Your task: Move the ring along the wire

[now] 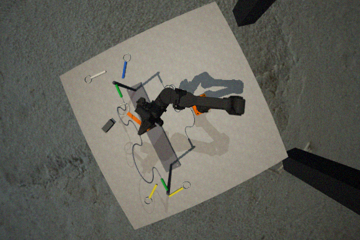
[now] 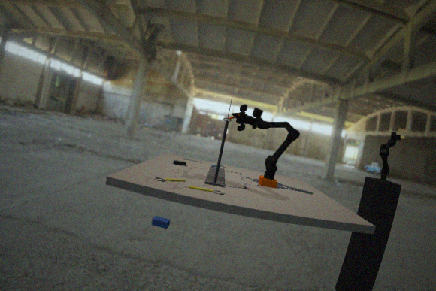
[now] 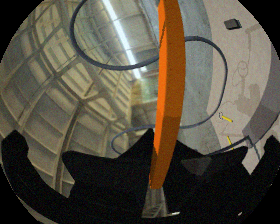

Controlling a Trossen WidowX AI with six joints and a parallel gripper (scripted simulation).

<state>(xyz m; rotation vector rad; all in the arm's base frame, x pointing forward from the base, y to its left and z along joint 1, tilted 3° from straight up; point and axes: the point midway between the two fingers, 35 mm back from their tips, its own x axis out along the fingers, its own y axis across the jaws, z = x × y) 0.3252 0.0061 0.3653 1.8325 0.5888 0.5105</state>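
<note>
Now: the orange-handled ring 90 mm to the right of my gripper tip, 30 mm below it and 20 mm ahead of it. From my gripper tip the other things lie so: white-handled ring (440 mm to the right, 430 mm below, 340 mm ahead); blue-handled ring (450 mm to the right, 430 mm below, 90 mm ahead); dark block (420 mm below, 320 mm ahead, 70 mm to the right).
</note>
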